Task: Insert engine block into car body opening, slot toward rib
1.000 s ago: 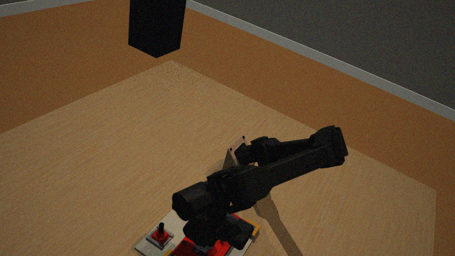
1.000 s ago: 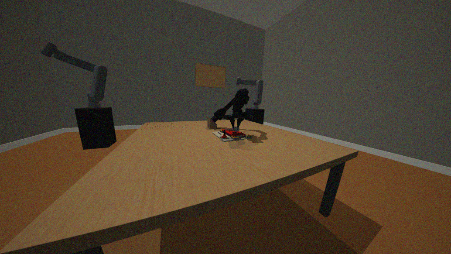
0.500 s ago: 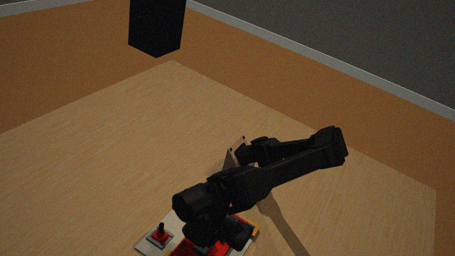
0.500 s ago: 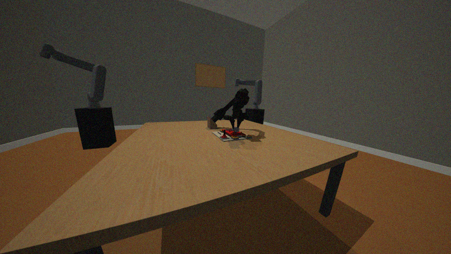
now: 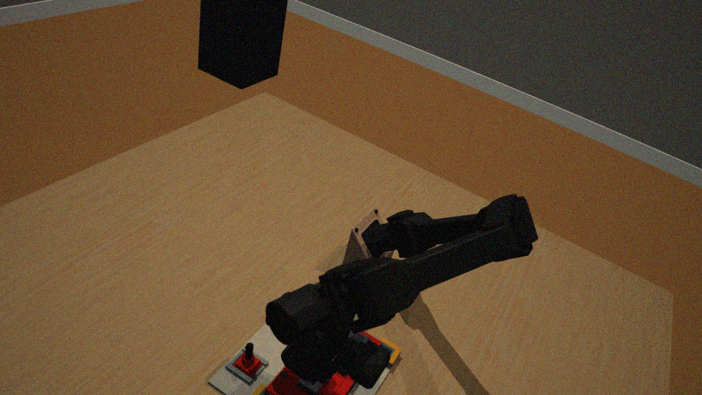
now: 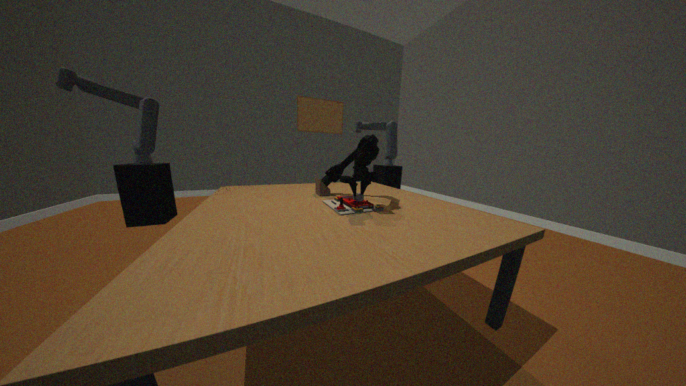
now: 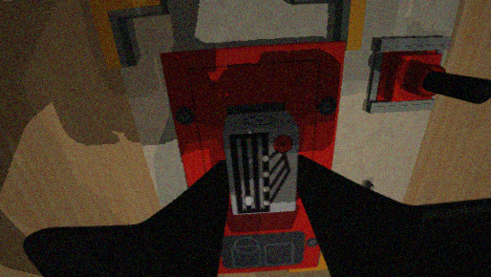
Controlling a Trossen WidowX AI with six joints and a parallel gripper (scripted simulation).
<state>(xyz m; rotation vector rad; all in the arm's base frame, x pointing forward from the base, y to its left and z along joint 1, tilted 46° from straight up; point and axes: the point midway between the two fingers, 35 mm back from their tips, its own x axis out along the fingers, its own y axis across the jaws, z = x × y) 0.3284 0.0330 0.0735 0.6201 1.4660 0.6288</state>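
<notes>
The grey base plate is 4 cm below my gripper tip, 2 cm behind it and 1 cm to the right of it. Also, from my gripper tip: grey engine block: 1 cm below.
</notes>
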